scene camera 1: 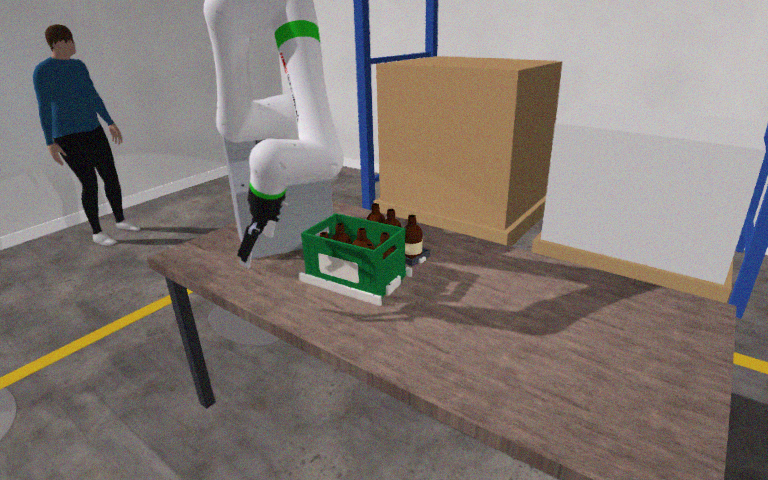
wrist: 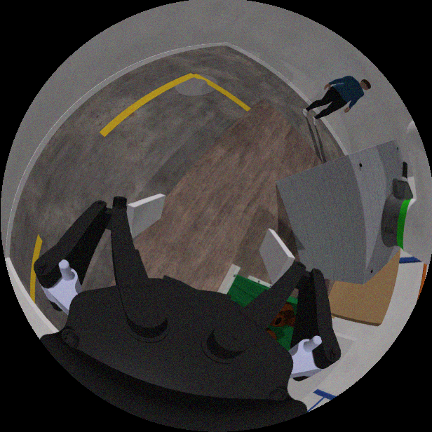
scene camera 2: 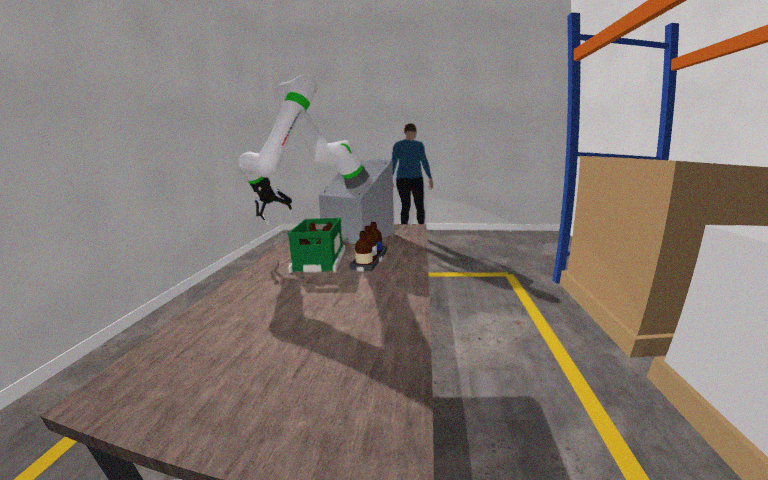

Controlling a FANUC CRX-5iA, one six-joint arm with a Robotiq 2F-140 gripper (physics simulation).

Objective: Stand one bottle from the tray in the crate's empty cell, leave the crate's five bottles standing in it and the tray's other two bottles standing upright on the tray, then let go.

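Pixels of known places: gripper, between the fingertips: [scene camera 1: 256, 249] [scene camera 2: 280, 219]; arm's base, origin of its link: [scene camera 2: 357, 180].
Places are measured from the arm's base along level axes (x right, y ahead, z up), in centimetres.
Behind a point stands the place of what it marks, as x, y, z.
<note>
The green crate [scene camera 1: 369, 272] @[31.5, 47.9, -23.8] [scene camera 2: 300, 258] @[27.5, 50.5, -27.9] [wrist: 245, 290] stands on the table with several brown bottles in it [scene camera 1: 362, 237] @[18.0, 39.4, -19.7] [wrist: 284, 316]; its walls and my gripper hide much of the inside, and I cannot tell which cell is empty. Beside it, the dark tray [scene camera 1: 421, 256] @[2.1, 54.2, -31.6] [scene camera 2: 355, 264] @[3.9, 53.2, -31.2] holds three upright brown bottles; the nearest bottle [scene camera 1: 413, 233] @[2.7, 51.4, -22.9] [scene camera 2: 363, 249] @[0.1, 53.6, -24.6] has a cream label. My gripper [scene camera 1: 245, 255] @[42.4, 16.3, -16.7] [scene camera 2: 275, 211] @[42.4, 16.3, -16.7] [wrist: 213, 223] is wide open with nothing between its fingers. It hangs above and to the left of the crate in both scene views, tilted and apart from crate and tray.
White strips [scene camera 1: 339, 288] @[31.2, 37.1, -31.9] lie along the crate's base on the wooden table [scene camera 1: 509, 362] @[45.0, 92.3, -33.8] [scene camera 2: 254, 362] @[31.7, 113.7, -33.8] [wrist: 215, 190]. The grey robot pedestal [scene camera 1: 283, 226] @[12.5, 4.6, -23.3] [scene camera 2: 339, 209] @[10.8, 6.4, -15.3] [wrist: 325, 220] stands behind the crate. A person [scene camera 1: 73, 101] [scene camera 2: 410, 161] [wrist: 345, 92], a large cardboard box [scene camera 1: 447, 147] [scene camera 2: 617, 243] and blue racking [scene camera 1: 364, 113] are beyond the table.
</note>
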